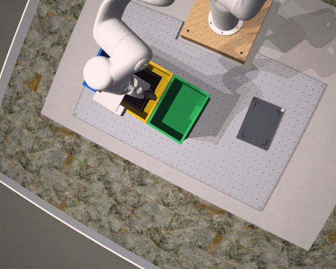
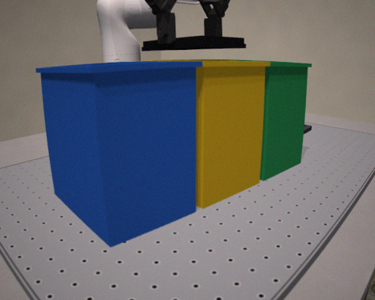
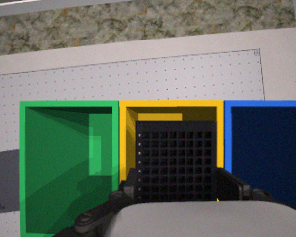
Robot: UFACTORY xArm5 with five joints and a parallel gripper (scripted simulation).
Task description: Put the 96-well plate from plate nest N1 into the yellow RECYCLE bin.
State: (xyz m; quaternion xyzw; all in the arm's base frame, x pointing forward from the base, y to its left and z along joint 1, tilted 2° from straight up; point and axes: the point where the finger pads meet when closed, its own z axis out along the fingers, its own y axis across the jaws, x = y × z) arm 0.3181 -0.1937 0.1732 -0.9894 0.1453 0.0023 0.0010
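Right now the 96-well plate is 10 mm below my hand. Also, from my hand: blue bin 130 mm to the right, 130 mm below, 40 mm behind; green bin 130 mm to the left, 130 mm below, 40 mm ahead; yellow bin 130 mm below.
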